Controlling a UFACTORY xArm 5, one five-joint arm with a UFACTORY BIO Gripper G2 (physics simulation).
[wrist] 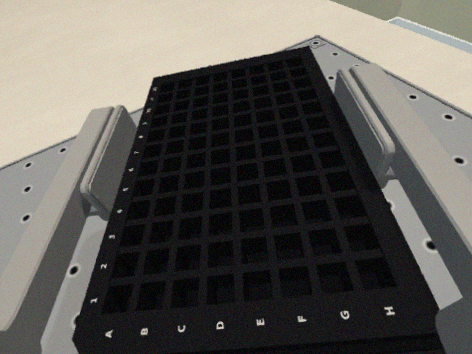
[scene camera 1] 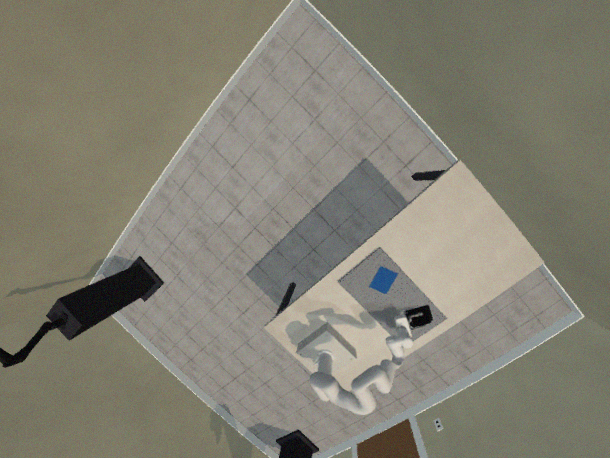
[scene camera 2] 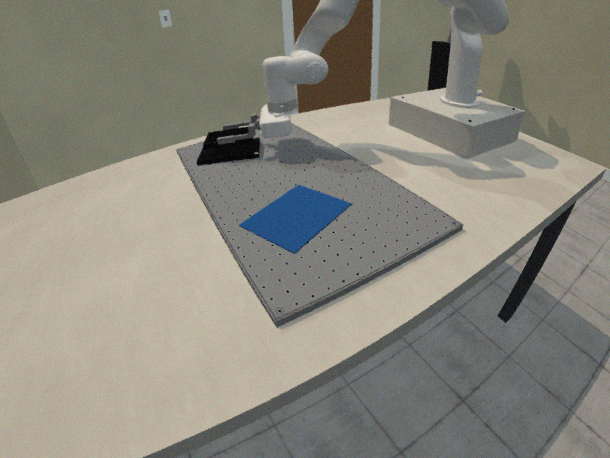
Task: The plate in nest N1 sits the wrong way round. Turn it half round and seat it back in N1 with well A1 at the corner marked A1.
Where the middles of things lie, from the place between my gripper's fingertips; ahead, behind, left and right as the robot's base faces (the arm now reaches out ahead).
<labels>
My hand is 5 cm above the black nest point(scene camera 2: 236, 152), 2 cm past it and 1 cm to the right of it. Round my hand: blue sheet point(scene camera 2: 292, 220) 37 cm to the left, 5 cm below, 5 cm behind; black plate point(wrist: 247, 210) 2 cm behind, 1 cm to the left, 1 cm below.
</labels>
